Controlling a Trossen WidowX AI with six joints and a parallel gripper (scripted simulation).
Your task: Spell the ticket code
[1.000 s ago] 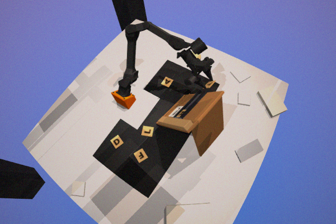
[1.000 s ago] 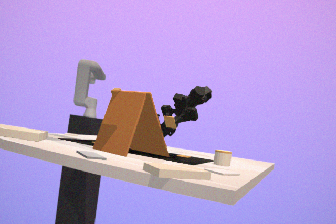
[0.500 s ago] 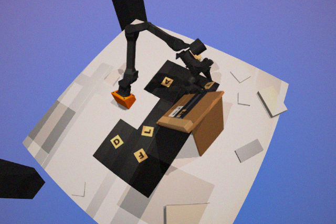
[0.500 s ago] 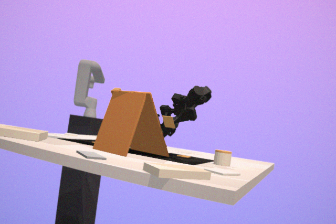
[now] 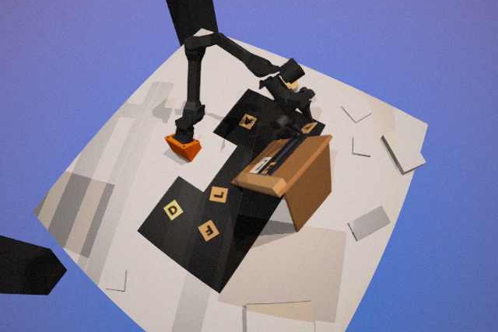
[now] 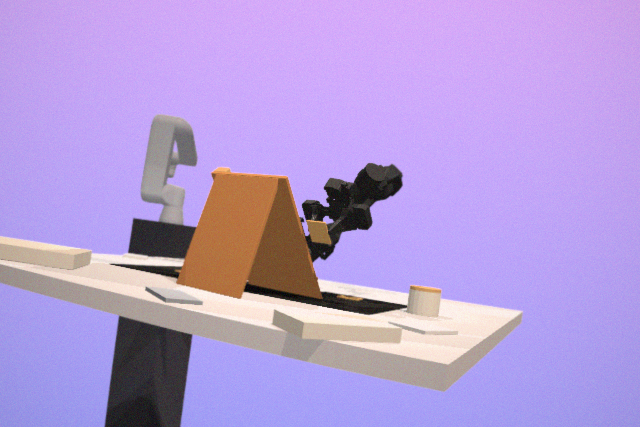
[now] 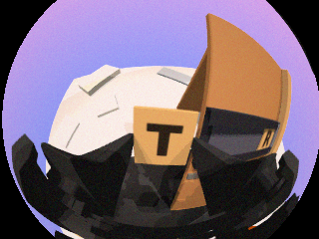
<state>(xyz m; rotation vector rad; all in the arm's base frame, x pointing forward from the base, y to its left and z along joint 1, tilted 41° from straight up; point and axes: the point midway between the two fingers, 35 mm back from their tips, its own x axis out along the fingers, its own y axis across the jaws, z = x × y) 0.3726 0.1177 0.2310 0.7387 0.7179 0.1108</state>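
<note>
Now: gripper tip 17 cm to the left of the white ticket, 8 cm past it and 8 cm above it. The rest, counted from my gripper tip: grey slab: 36 cm ahead, 16 cm below, 12 cm to the right.
</note>
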